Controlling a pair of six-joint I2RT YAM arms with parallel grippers.
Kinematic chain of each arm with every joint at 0, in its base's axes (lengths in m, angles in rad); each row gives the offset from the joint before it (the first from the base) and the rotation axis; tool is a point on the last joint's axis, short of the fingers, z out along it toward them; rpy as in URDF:
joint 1: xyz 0 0 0.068 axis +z
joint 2: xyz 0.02 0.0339 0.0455 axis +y
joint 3: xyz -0.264 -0.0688 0 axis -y
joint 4: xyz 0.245 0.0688 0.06 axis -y
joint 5: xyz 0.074 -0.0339 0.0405 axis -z
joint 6: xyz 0.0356 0 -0.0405 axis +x
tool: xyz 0 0 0 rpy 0 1.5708 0
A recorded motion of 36 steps. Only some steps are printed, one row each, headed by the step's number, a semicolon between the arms.
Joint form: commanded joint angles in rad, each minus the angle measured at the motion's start. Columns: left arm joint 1, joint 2, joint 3, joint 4, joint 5, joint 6; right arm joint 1, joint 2, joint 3, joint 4, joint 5, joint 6.
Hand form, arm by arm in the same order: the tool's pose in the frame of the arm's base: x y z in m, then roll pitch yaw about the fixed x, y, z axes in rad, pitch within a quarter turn. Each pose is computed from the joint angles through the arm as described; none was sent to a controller.
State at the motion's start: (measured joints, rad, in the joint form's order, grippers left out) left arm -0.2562 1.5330 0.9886 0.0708 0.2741 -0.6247; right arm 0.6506 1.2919 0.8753 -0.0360 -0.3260 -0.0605
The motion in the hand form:
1: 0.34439 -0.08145 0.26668 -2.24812 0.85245 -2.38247; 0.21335 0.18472 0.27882 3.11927 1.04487 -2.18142
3: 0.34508 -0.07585 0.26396 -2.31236 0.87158 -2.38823; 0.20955 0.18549 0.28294 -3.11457 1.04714 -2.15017
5: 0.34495 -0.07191 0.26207 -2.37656 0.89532 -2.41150; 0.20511 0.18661 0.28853 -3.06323 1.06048 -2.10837
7: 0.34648 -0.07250 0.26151 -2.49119 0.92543 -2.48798; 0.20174 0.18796 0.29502 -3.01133 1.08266 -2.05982
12: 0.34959 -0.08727 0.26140 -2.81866 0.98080 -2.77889; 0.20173 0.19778 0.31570 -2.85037 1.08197 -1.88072
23: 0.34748 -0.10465 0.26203 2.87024 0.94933 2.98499; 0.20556 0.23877 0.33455 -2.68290 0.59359 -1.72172
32: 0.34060 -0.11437 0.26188 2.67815 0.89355 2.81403; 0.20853 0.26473 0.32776 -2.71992 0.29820 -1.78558
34: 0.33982 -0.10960 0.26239 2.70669 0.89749 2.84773; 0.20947 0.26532 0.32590 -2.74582 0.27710 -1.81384
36: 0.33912 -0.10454 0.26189 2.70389 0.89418 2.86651; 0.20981 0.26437 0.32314 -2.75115 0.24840 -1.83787
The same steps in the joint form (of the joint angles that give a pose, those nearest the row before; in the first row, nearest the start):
1: 0.0275 0.0017 0.0435 0.0063 -0.2390 0.0426; 0.0302 -0.0331 0.0257 -0.1527 0.0631 -0.0833
3: 0.0388 0.0041 0.0446 -0.0167 -0.2843 0.0647; 0.0452 -0.0471 0.0305 -0.1639 0.0976 -0.0896
5: 0.0460 0.0041 0.0444 -0.0352 -0.3205 0.0946; 0.0619 -0.0640 0.0351 -0.1666 0.1247 -0.0973
7: 0.0404 0.0145 0.0651 -0.0786 -0.3693 0.1449; 0.0758 -0.0779 0.0418 -0.1598 0.1421 -0.1062
12: -0.0088 0.0490 0.1236 -0.1705 -0.4815 0.2843; 0.1050 -0.0567 0.1302 -0.2073 0.1672 -0.1718
23: -0.0756 0.0797 0.1845 -0.2900 -0.6861 0.5137; 0.2227 0.1784 0.5150 -0.7297 0.4439 -0.3883
32: -0.1150 0.0765 0.1882 -0.3297 -0.7714 0.5936; 0.2807 0.3665 0.7393 -1.0488 0.5916 -0.3599
34: -0.1023 0.0675 0.1820 -0.3345 -0.7591 0.5792; 0.2790 0.3840 0.7576 -1.0852 0.5864 -0.3357
36: -0.0903 0.0611 0.1750 -0.3397 -0.7670 0.5740; 0.2779 0.3939 0.7626 -1.1137 0.6002 -0.3174

